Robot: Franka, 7 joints.
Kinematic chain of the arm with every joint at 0, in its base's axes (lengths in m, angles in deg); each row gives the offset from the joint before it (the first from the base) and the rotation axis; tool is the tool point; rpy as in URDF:
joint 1: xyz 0 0 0.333 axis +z
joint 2: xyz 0 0 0 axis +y
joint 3: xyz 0 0 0.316 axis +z
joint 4: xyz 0.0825 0 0 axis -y
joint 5: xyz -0.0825 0 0.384 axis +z
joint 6: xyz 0 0 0 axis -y
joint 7: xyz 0.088 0 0 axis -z
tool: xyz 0 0 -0.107 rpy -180 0 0
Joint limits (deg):
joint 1: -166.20..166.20
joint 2: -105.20..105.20
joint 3: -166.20..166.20
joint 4: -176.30..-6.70
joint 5: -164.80..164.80
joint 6: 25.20..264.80
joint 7: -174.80..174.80
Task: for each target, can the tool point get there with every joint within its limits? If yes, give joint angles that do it. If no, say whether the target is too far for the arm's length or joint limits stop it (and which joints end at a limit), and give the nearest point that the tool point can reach.
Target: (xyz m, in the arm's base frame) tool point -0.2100 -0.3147 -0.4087
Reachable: no: joint limits stop it (at a limit: joint 2) | nearest point -0.2050 -0.3072 -0.3538 | short by 0.056 m
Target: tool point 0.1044 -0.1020 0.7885
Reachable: yes | joints -64.07 -74.23 15.28 -143.47 -115.59 102.06 28.05
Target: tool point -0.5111 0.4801 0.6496
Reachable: yes | joints 102.60 56.10 63.07 -51.35 -90.21 204.42 109.46
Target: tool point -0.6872 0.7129 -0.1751
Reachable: no: too far | nearest point -0.5297 0.5495 -0.0587 | short by 0.255 m
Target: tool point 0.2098 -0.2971 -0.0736
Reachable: yes | joints -84.02 75.96 6.57 -125.10 117.44 54.58 35.48
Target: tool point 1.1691 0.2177 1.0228
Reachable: no: too far | nearest point 0.7295 0.1358 0.7635 | short by 0.517 m
